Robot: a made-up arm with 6 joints.
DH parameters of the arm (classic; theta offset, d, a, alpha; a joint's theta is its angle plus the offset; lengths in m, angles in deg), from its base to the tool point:
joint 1: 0 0.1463 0 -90
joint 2: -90 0 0.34 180
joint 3: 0 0 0 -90
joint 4: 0 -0.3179 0 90
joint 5: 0 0.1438 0 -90
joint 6: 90 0 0 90
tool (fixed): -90 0 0 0
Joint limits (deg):
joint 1: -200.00..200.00
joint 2: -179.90..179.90
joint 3: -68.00..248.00
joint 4: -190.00..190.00
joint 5: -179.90..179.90
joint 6: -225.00..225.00
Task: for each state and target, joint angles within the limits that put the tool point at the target. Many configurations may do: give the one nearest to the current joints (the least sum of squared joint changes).
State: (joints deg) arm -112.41 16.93 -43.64 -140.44 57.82 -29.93
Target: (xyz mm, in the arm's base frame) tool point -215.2 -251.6 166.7
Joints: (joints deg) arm -149.50 25.41 -17.63 -138.43 57.82 -29.93
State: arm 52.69 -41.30 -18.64 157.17 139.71 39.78
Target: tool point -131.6 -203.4 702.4
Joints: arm 80.85 -49.03 16.60 132.74 139.71 39.78
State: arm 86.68 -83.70 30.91 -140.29 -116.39 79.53
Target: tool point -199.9 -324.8 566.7
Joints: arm 76.11 -74.06 37.23 -143.85 -116.39 79.53
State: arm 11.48 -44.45 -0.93 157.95 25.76 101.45
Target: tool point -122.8 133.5 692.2
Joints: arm -0.72 -44.30 15.02 156.58 25.76 101.45
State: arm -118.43 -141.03 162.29 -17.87 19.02 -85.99
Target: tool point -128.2 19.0 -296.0
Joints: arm -110.29 -136.65 198.50 -28.11 19.02 -85.99
